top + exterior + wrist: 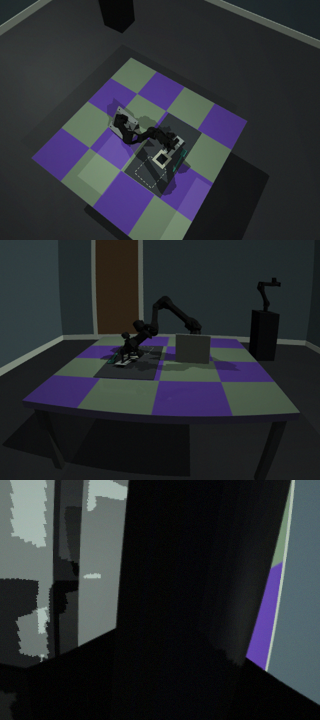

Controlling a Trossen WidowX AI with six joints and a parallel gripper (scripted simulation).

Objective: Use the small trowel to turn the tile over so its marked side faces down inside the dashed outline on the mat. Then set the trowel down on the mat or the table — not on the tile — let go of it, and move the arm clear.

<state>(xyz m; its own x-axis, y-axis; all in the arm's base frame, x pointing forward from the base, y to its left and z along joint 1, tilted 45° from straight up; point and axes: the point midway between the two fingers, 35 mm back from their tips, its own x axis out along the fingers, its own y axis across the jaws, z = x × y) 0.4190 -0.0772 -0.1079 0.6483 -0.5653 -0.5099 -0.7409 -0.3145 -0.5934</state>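
My gripper tip is now 8 cm short of the green trowel, 2 cm to the left of it and 5 cm above it. The rest, counted from my gripper tip: dark mat 6 cm behind, 4 cm to the right, 7 cm below; then tile 5 cm behind, 11 cm to the right, 5 cm below.
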